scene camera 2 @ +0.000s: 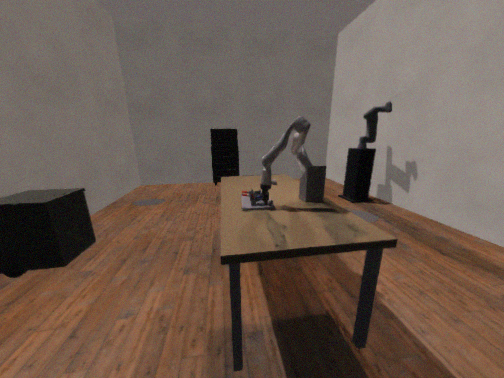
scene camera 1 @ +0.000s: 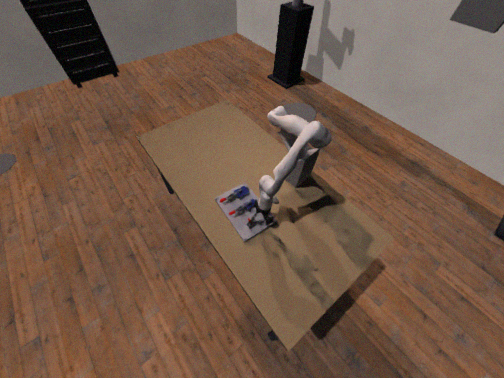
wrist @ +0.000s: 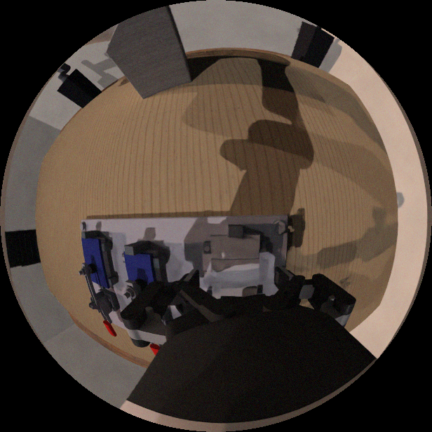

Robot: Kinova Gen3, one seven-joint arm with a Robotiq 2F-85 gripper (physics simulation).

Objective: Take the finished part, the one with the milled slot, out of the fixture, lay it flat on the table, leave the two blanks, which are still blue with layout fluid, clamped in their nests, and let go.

Labels:
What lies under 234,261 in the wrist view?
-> A finished part.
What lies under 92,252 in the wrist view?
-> A blue blank.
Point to a fixture plate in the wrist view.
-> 181,238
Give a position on a blue blank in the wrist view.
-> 141,265

